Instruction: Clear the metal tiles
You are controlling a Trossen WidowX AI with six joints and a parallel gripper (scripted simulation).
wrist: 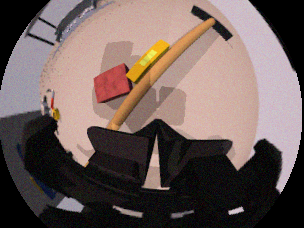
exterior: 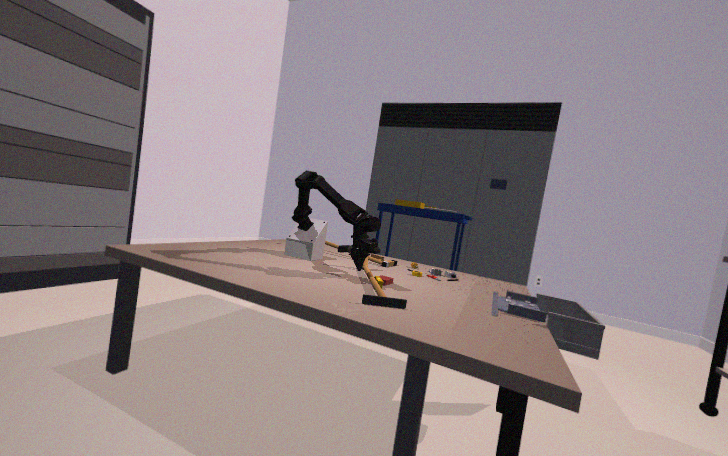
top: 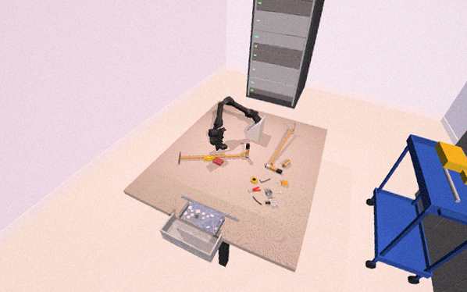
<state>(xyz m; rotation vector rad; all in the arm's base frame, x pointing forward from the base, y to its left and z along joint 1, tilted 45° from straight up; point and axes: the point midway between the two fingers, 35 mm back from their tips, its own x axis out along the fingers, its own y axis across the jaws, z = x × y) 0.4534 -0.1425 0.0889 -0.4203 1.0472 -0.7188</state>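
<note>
Right now the long scraper is 60 mm ahead of my gripper tip, 20 mm above it and 10 mm to the left of it. Round my gripper tip: yellow tape roll (420 mm to the left, 100 mm ahead, 30 mm below); then yellow block (100 mm ahead, 10 mm to the right, 10 mm below); then red block (80 mm ahead, 70 mm to the left, 30 mm below).
</note>
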